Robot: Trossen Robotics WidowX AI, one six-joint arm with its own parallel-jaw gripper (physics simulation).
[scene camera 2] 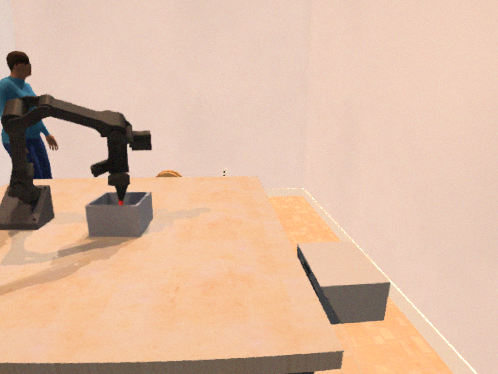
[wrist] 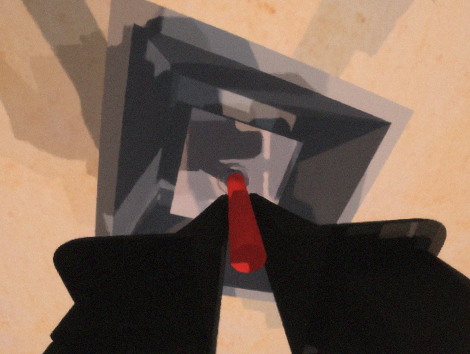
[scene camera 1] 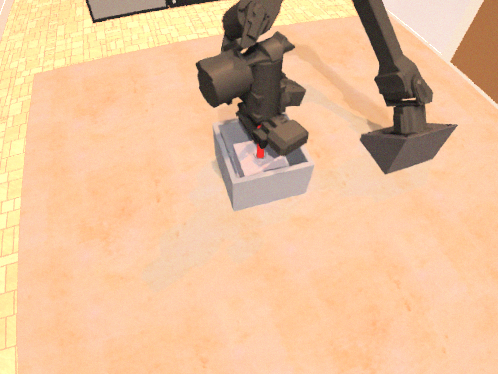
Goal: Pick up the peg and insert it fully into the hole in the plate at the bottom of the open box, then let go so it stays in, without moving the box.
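Frame: origin at the arm's base, x ahead, y left, z up, level; centimetres.
Seen in the pictures: gripper, fingertip midpoint: [scene camera 2: 121, 199] [wrist: 238, 200] [scene camera 1: 260, 145]; arm's base, link origin: [scene camera 2: 30, 196] [scene camera 1: 411, 131].
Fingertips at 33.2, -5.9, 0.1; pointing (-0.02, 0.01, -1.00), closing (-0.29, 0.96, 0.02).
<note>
Pixels of each thing's top centre, then the offset from my fingertips to it, as dx, dy, dz. "spot": a spot on its surface instead. Level surfaces: height alone.
- red peg, top centre: [wrist: 250, 257] [scene camera 1: 262, 127] [scene camera 2: 119, 185] -0.1, +0.0, +4.9
- open grey box, top centre: [wrist: 238, 201] [scene camera 1: 261, 142] [scene camera 2: 120, 198] -0.2, -0.1, +0.6
- pale plate, top centre: [wrist: 234, 180] [scene camera 1: 260, 154] -0.2, -0.1, -3.1
- hole, surface spot: [wrist: 243, 172] spot: -1.0, +0.4, -3.3
- table, surface height: dz -9.2
The red peg [scene camera 1: 260, 151] [scene camera 2: 120, 203] [wrist: 245, 225] stands close to upright between the fingers of my gripper [scene camera 1: 262, 142] [scene camera 2: 120, 198] [wrist: 238, 200], which is shut on it. The fingertips are down inside the open grey box [scene camera 1: 272, 186] [scene camera 2: 115, 222] [wrist: 107, 165]. The pale plate [scene camera 1: 246, 159] [wrist: 285, 155] lies at the box's bottom. In the wrist view the peg's lower end covers much of the hole [wrist: 243, 172], whose rim shows around the tip. Whether the tip has entered the hole or is resting at its mouth, I cannot tell.
The box walls surround the fingers on all sides. The arm's base [scene camera 1: 410, 150] [scene camera 2: 27, 210] stands on the table [scene camera 1: 150, 240] [scene camera 2: 200, 300] beside the box. A grey block [scene camera 2: 355, 297] is beyond the table's edge. A person in blue [scene camera 2: 15, 92] stands behind the arm.
</note>
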